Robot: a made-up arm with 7 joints. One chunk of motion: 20 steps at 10 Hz.
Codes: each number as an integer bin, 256 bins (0 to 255) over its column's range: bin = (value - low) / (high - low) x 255, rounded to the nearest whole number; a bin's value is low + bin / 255 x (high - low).
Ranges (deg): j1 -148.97..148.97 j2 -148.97..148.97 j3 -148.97..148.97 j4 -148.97..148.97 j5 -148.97..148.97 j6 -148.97..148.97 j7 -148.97..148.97
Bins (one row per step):
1: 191 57 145 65 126 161 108
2: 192 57 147 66 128 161 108
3: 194 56 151 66 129 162 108
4: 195 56 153 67 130 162 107
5: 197 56 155 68 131 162 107
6: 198 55 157 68 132 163 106
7: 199 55 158 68 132 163 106
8: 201 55 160 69 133 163 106
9: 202 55 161 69 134 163 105
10: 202 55 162 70 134 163 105
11: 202 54 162 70 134 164 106
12: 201 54 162 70 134 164 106
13: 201 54 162 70 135 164 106
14: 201 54 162 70 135 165 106
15: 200 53 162 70 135 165 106
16: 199 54 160 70 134 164 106
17: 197 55 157 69 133 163 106
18: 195 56 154 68 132 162 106
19: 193 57 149 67 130 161 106
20: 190 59 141 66 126 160 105
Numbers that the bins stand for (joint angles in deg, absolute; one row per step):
1: 74.19 -82.37 20.45 -73.02 -1.75 39.14 -22.78
2: 75.36 -82.37 22.78 -71.86 0.58 39.14 -22.78
3: 77.70 -83.54 27.46 -71.86 1.75 40.31 -22.78
4: 78.87 -83.54 29.79 -70.69 2.92 40.31 -23.95
5: 81.20 -83.54 32.13 -69.52 4.09 40.31 -23.95
6: 82.37 -84.71 34.47 -69.52 5.26 41.48 -25.12
7: 83.54 -84.71 35.64 -69.52 5.26 41.48 -25.12
8: 85.88 -84.71 37.97 -68.35 6.43 41.48 -25.12
9: 87.05 -84.71 39.14 -68.35 7.59 41.48 -26.29
10: 87.05 -84.71 40.31 -67.18 7.59 41.48 -26.29
11: 87.05 -85.88 40.31 -67.18 7.59 42.65 -25.12
12: 85.88 -85.88 40.31 -67.18 7.59 42.65 -25.12
13: 85.88 -85.88 40.31 -67.18 8.76 42.65 -25.12
14: 85.88 -85.88 40.31 -67.18 8.76 43.81 -25.12
15: 84.71 -87.05 40.31 -67.18 8.76 43.81 -25.12
16: 83.54 -85.88 37.97 -67.18 7.59 42.65 -25.12
17: 81.20 -84.71 34.47 -68.35 6.43 41.48 -25.12
18: 78.87 -83.54 30.96 -69.52 5.26 40.31 -25.12
19: 76.53 -82.37 25.12 -70.69 2.92 39.14 -25.12
20: 73.02 -80.03 15.77 -71.86 -1.75 37.97 -26.29

